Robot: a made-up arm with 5 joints.
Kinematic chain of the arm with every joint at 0, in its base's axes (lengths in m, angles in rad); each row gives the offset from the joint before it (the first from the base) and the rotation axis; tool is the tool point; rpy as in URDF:
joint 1: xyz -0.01 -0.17 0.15 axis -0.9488 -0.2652 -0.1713
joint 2: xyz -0.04 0 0.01 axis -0.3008 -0.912 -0.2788
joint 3: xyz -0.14 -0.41 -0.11 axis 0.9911 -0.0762 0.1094
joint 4: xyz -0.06 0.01 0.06 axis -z
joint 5: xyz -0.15 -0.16 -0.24 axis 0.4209 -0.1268 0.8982
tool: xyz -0.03 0.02 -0.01 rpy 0 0 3.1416
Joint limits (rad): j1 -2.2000..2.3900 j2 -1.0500..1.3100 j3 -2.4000..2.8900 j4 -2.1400..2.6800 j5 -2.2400..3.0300
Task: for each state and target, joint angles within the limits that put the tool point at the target. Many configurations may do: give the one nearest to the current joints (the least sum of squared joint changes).
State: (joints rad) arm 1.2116 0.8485 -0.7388 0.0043 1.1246
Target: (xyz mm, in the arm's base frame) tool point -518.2 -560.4 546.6
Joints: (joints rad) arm 1.7683 0.9956 -0.4612 0.3949 0.9917
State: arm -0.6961 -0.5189 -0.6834 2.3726 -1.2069
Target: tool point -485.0 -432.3 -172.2
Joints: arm -0.7193 -0.8556 -0.6793 1.8898 -1.2477
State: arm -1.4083 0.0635 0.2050 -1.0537 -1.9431
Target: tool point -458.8 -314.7 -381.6
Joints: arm -1.0838 -0.5018 0.2388 -0.3650 -1.8783
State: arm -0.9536 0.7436 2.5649 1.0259 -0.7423
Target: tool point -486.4 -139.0 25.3
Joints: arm -1.7433 0.6043 2.4488 0.3592 -0.8465
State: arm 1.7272 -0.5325 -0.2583 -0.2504 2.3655
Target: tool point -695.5 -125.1 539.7
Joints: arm 2.1479 -0.6177 -0.2603 -0.1720 2.3989
